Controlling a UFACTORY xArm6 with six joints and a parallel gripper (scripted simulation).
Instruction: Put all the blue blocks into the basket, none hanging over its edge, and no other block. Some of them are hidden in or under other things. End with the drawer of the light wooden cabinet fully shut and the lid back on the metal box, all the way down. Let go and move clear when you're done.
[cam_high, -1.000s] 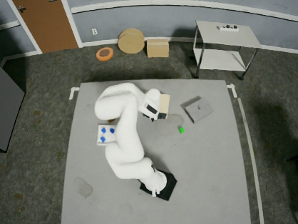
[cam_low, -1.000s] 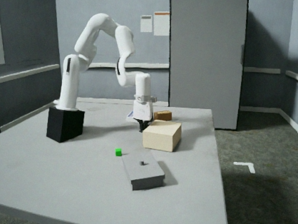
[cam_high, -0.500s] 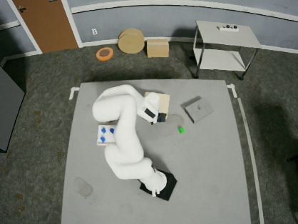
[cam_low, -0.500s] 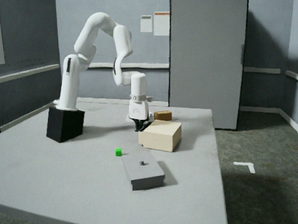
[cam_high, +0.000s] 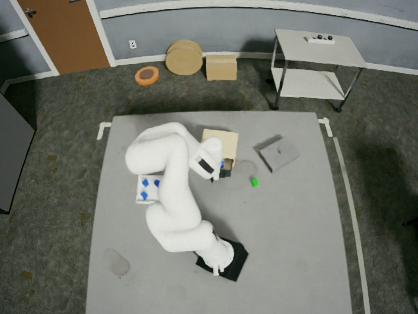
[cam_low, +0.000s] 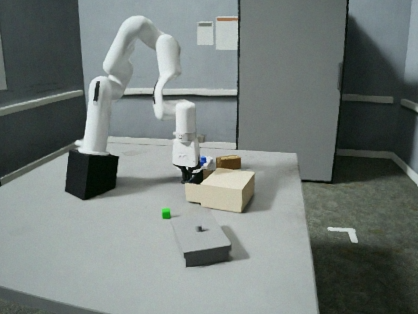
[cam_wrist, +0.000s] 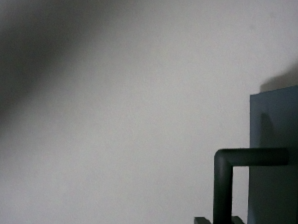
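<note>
Now: the dark-rimmed drawer 8 cm ahead of my hand, 3 cm below it and 2 cm to the right of it. Round my hand: light wooden cabinet: 13 cm ahead, 3 cm to the right, 3 cm below; green block: 20 cm to the right, 6 cm below, 4 cm behind; white basket: 32 cm to the left, 6 cm below, 2 cm behind.
</note>
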